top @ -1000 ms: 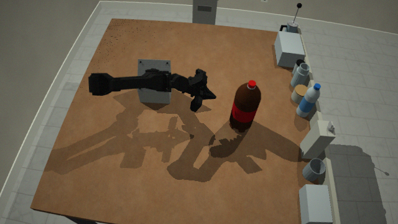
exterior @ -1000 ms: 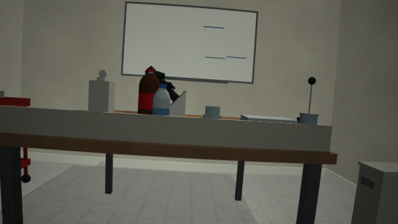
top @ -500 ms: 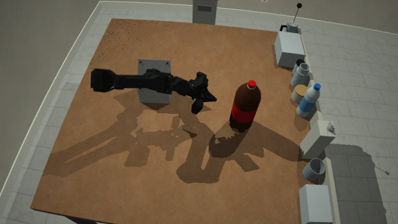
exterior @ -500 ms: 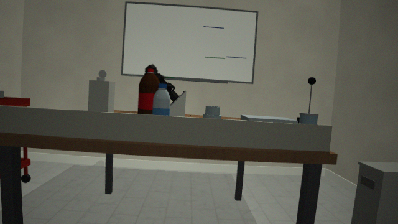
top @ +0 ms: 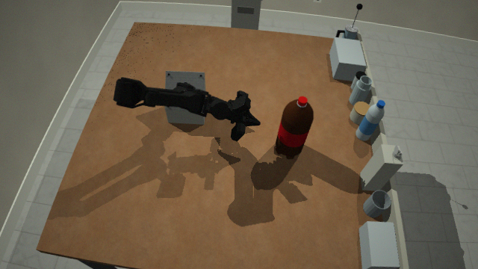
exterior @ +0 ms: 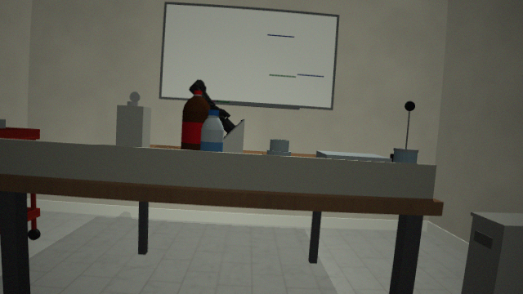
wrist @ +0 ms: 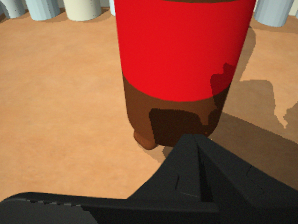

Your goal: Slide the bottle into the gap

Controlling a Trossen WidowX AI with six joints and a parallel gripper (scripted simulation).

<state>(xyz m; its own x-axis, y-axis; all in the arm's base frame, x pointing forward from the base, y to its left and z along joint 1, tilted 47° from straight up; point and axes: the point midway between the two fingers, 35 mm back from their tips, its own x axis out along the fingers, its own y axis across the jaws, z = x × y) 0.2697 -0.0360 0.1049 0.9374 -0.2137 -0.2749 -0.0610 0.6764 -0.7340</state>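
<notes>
Now: hand 160 mm short of the cola bottle, 10 mm to the right of it and 10 mm above it. From my hand the other things lie so: grey cup: 500 mm ahead, 210 mm to the right, 140 mm below; then blue-capped water bottle: 490 mm ahead, 130 mm to the left, 50 mm below; then cork-lidded jar: 470 mm ahead, 230 mm to the left, 120 mm below.
</notes>
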